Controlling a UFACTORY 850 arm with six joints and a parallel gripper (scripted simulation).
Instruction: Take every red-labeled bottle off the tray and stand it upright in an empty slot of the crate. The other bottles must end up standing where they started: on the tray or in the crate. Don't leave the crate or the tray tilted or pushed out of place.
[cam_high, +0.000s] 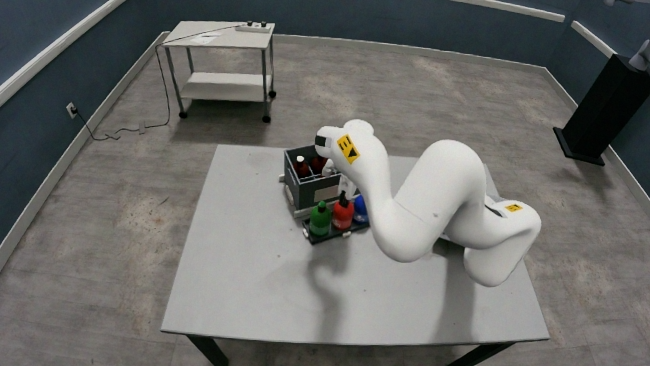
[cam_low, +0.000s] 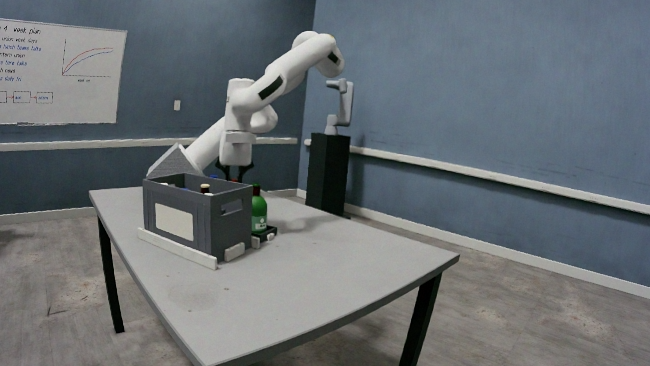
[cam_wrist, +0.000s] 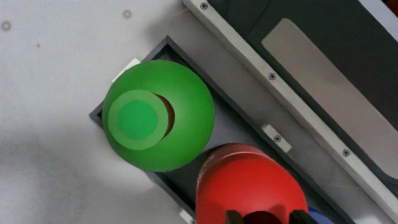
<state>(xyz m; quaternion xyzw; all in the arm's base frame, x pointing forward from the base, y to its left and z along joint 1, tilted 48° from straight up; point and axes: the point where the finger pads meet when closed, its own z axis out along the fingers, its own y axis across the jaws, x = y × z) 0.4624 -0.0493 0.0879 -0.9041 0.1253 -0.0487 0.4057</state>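
My gripper is now 7 cm above the red-labeled bottle. The rest, counted from my hand: green bottle 7 cm ahead, 5 cm to the left, 7 cm below; black tray 14 cm below; blue bottle 7 cm behind, 5 cm to the right, 7 cm below.
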